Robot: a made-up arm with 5 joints.
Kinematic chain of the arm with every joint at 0, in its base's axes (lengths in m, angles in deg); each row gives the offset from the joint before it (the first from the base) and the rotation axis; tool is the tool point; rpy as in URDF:
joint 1: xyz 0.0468 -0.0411 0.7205 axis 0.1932 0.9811 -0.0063
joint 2: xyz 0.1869 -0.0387 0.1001 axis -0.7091 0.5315 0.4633
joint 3: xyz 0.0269 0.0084 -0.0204 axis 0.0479 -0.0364 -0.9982
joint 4: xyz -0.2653 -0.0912 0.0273 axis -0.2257 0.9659 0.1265
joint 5: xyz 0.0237 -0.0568 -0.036 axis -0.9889 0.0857 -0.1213
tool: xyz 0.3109 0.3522 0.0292 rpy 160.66 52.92 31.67
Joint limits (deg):
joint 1: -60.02..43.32
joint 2: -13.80..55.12
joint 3: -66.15..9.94
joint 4: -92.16..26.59
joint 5: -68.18..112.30
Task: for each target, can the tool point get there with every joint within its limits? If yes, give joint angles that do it. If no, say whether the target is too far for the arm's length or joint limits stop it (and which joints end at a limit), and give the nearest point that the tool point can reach.
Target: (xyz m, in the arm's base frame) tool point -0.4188 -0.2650 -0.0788
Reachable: no: joint limits stop it (at a limit: joint 1, joint 2, joint 4) | nearest point -0.1085 -0.2309 0.2816 | short by 0.477 m
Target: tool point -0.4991 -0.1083 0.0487
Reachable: no: joint limits stop it (at a limit: joint 1, joint 2, joint 3, joint 4) | nearest point -0.1579 -0.1505 0.3263 | short by 0.442 m
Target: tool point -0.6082 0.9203 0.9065
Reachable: no: too far | nearest point -0.3456 0.2987 0.9233 | short by 0.675 m
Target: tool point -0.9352 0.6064 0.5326
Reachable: no: too far | nearest point -0.5058 0.1824 0.8722 | short by 0.692 m
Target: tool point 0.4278 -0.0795 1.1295
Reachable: yes | joints 28.90 27.04 -54.80 -74.51 -4.29
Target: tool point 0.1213 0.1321 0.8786
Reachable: yes | joints -13.08 20.98 -43.10 -11.21 -2.45
